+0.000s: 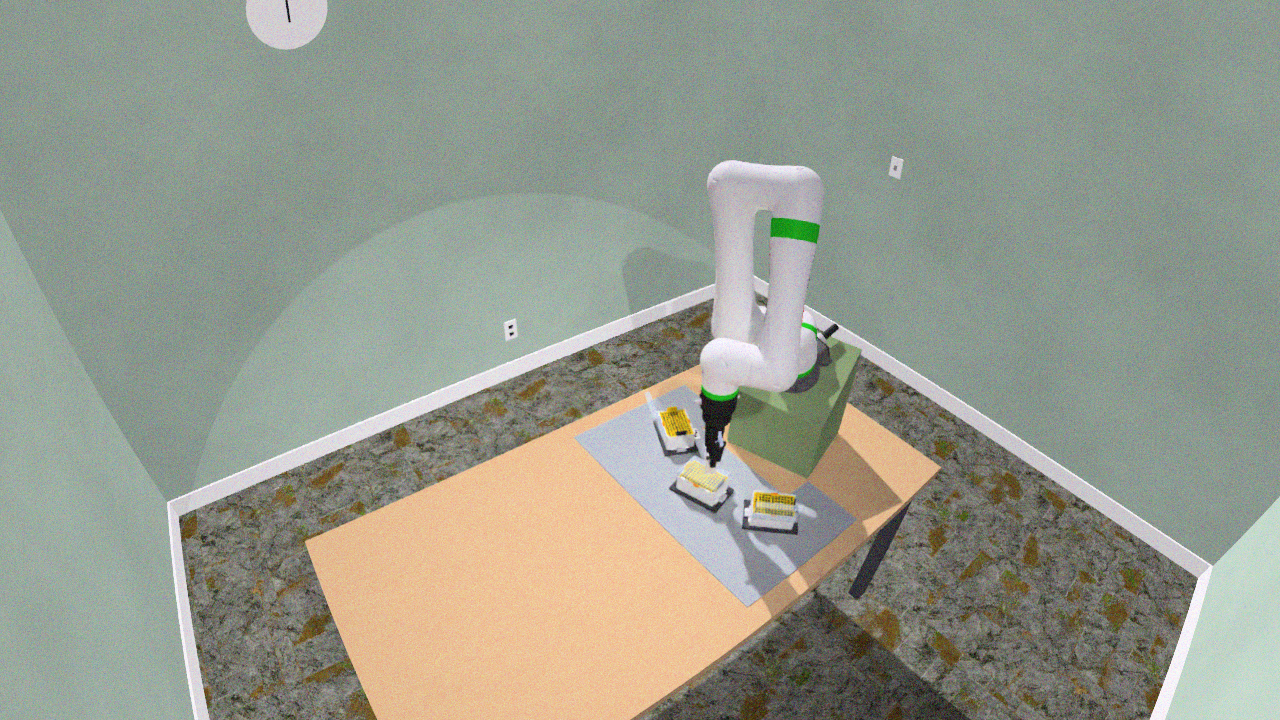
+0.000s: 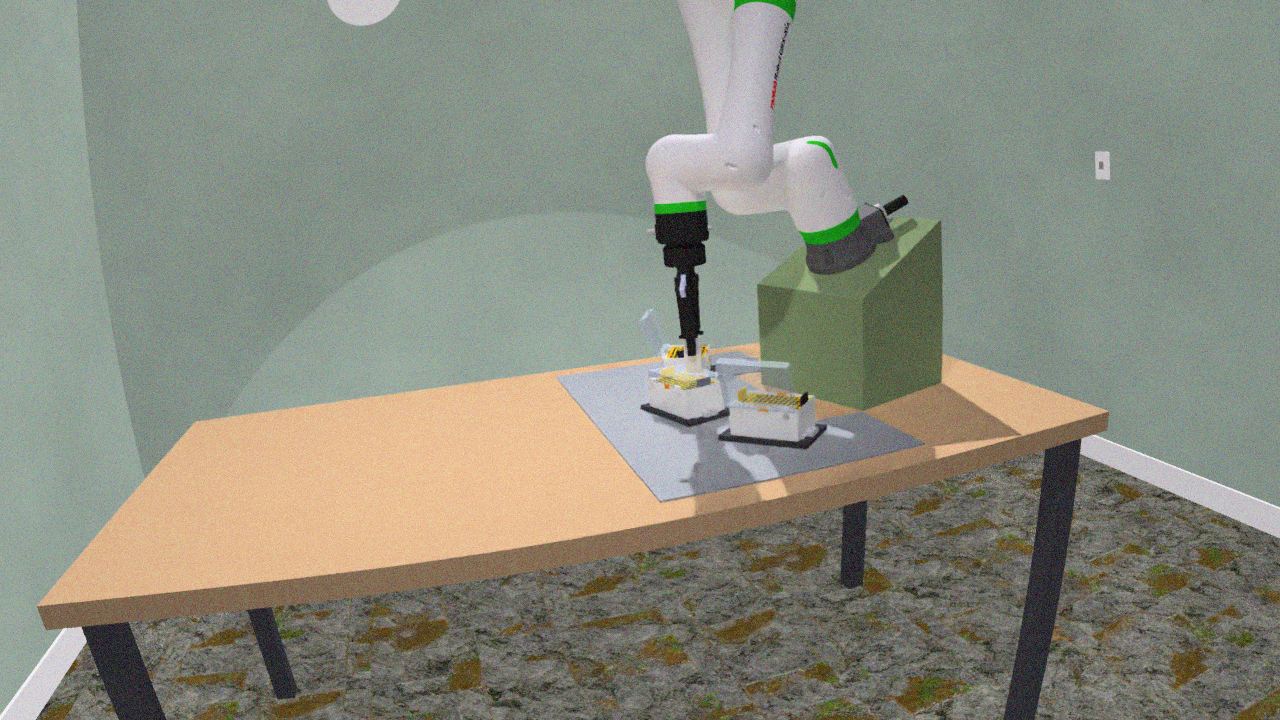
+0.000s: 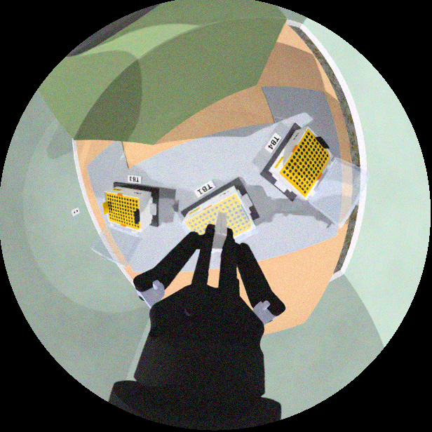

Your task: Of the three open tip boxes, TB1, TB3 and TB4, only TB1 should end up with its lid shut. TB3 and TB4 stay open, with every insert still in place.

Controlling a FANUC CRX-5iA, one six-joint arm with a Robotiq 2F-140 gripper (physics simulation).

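Frame: origin at the arm's base, x right, y ahead, z up, level; metres.
Seen in the pictures: gripper, fingertip midpoint: (image 1: 710, 472) (image 2: 694, 373); arm's base at its link origin: (image 2: 842, 254).
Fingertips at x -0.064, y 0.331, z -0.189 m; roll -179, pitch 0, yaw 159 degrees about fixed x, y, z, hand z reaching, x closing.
Note:
Pixels of each thing's top centre, then the offset from my fingertips to it. "*": a spot on its surface instead. Level surfaces: height alone.
- TB1 at its top centre: (image 2: 690, 369) (image 1: 706, 469) dx +0.010, dy +0.006, dz +0.004 m
- TB3 at its top centre: (image 2: 686, 344) (image 1: 676, 419) dx +0.233, dy -0.039, dz +0.002 m
- TB4 at a spot on its surface: (image 2: 771, 419) * dx -0.224, dy -0.073, dz -0.032 m
- grey mat at its surface level: dz -0.073 m
- wooden table at its surface level: dz -0.076 m
TB1 (image 1: 700, 488) (image 2: 684, 400) (image 3: 234, 212) is the middle white box. Its clear lid lies low over the yellow insert, which looks pale through it; I cannot tell whether it is fully shut. My gripper (image 1: 712, 462) (image 2: 690, 344) (image 3: 219, 219) is shut, pointing down with its tips at TB1's lid; a pale grey piece shows at the tips. TB3 (image 1: 677, 428) (image 2: 687, 358) (image 3: 122, 210) is open, its clear lid (image 2: 650, 329) (image 3: 117, 246) raised. TB4 (image 1: 771, 513) (image 2: 771, 419) (image 3: 305, 162) is open, its lid (image 2: 751, 363) (image 3: 340, 191) raised. Both open boxes hold yellow inserts.
The boxes stand in dark holders on a grey mat (image 1: 747, 573) (image 2: 662, 479) on the wooden table (image 1: 537, 573) (image 2: 402, 474). The green pedestal (image 1: 778, 429) (image 2: 810, 340) (image 3: 200, 75) carrying the arm stands behind them. TB3 and TB4 flank TB1 with their raised lids.

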